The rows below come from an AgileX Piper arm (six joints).
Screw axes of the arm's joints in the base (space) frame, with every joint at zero. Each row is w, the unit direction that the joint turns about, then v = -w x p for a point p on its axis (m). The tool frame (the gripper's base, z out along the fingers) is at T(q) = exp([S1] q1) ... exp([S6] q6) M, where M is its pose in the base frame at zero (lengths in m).
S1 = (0, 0, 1, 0, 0, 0)
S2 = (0, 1, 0, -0.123, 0, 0)
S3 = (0, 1, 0, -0.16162, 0, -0.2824)
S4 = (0.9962, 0, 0.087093, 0, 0.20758, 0)
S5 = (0, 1, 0, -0.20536, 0, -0.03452)
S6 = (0.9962, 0, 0.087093, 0, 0.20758, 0)
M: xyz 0.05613 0 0.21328 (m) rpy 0 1.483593 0 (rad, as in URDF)
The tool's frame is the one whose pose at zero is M.
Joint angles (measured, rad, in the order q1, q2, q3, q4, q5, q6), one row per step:
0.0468, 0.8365, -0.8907, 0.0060, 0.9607, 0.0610
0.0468, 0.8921, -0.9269, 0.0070, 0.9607, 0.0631
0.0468, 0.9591, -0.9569, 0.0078, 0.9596, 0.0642
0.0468, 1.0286, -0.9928, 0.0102, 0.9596, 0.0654
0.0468, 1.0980, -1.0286, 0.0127, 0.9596, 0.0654
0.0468, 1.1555, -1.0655, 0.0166, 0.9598, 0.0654
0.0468, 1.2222, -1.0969, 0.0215, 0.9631, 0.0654
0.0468, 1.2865, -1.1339, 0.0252, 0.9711, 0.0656
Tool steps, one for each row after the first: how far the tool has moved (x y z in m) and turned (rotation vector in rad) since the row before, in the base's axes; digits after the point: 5 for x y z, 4 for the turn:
0.01308, 0.00069, 0.00260, 0.0015, 0.0195, -0.0014
0.01595, 0.00081, -0.00197, -0.0002, 0.0359, -0.0008
0.01682, 0.00097, -0.00182, 0.0016, 0.0337, -0.0008
0.01699, 0.00098, -0.00305, 0.0009, 0.0337, 0.0001
0.01454, 0.00097, -0.00129, 0.0029, 0.0210, 0.0000
0.01608, 0.00112, -0.00618, 0.0031, 0.0388, 0.0000
0.01551, 0.00101, -0.00525, 0.0022, 0.0354, -0.0002

